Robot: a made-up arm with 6 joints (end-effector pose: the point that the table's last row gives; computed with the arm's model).
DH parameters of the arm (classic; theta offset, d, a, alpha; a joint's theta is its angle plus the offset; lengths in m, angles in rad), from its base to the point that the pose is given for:
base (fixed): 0 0.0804 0 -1.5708
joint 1: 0 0.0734 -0.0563 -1.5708
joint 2: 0 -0.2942 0.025 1.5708
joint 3: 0 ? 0.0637 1.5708
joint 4: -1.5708 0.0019 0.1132 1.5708
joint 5: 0 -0.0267 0.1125 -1.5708
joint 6: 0.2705 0 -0.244 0
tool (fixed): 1.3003 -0.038 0 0
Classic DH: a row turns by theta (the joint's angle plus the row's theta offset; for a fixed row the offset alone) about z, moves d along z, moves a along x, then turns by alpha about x.
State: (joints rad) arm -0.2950 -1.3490 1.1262 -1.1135 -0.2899 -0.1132
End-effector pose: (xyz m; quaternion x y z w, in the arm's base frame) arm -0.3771 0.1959 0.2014 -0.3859 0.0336 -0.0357 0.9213
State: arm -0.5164 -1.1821 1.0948 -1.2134 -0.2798 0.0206
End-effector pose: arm -0.4038 0.2413 0.1260 -0.3393 -0.0498 -0.1209 0.9315
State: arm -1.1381 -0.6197 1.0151 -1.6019 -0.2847 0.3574
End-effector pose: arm -0.3304 0.4122 -0.0407 -0.0899 -0.3025 -0.3959 0.8624
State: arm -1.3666 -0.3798 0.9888 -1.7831 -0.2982 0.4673
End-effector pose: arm -0.2682 0.4727 -0.0359 0.0465 -0.3744 -0.4915 0.7849
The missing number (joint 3, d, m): 0.2702
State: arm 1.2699 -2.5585 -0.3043 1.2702 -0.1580 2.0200
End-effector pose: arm 0.1981 0.2911 0.5631 -0.1207 0.6420 -0.1736 0.7369
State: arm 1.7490 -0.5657 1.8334 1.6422 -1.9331 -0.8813
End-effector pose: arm 0.1531 0.4897 0.2857 0.0797 -0.4020 0.1410 0.9012
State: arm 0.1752 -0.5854 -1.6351 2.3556 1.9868 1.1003
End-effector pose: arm -0.1224 0.2066 0.7001 0.7598 0.5397 0.1752 0.3173
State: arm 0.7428 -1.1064 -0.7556 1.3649 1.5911 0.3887
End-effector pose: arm 0.1993 0.3191 0.3952 -0.2506 -0.7226 0.5067 0.3978
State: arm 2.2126 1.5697 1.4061 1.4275 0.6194 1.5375
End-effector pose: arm 0.0242 -0.0701 0.1039 0.6907 0.5159 -0.0086 0.5067
